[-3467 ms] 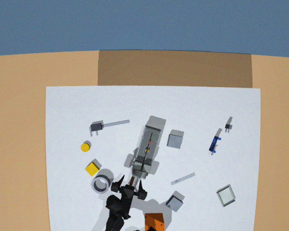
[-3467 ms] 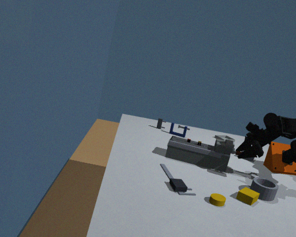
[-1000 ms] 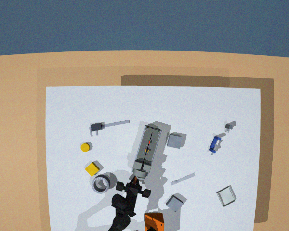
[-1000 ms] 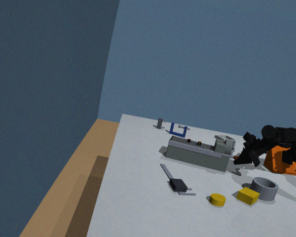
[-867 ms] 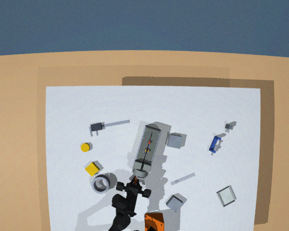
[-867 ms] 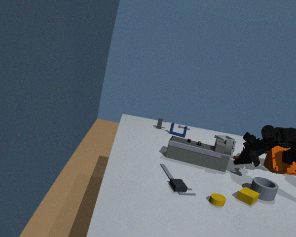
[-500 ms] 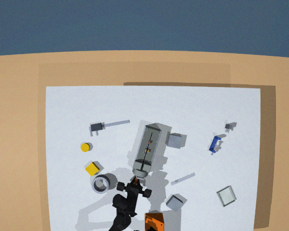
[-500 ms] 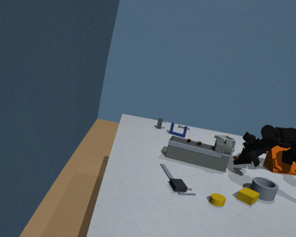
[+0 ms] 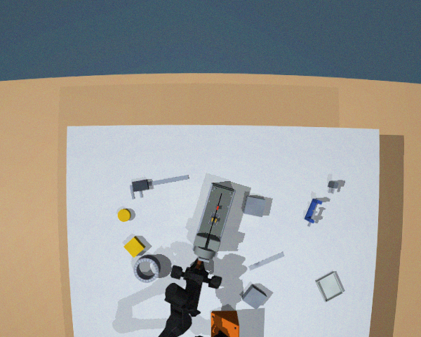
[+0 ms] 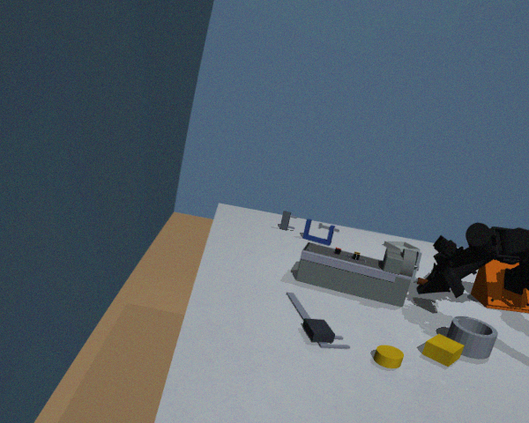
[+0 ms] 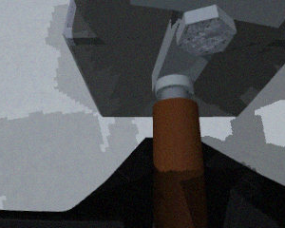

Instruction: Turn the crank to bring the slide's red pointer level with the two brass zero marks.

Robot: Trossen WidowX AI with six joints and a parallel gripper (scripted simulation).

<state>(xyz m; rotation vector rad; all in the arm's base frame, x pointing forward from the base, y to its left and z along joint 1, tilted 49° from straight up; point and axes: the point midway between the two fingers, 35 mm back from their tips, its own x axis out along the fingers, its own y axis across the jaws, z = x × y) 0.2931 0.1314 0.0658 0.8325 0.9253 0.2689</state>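
Now: the brown crank handle 3 cm above my gripper tip and 2 cm behind it. From my gripper tip the other things lie so: flat grey bar 27 cm to the right, 3 cm below; red pointer 21 cm ahead, 5 cm above, 4 cm to the right; yellow block 26 cm to the left, 2 cm below.
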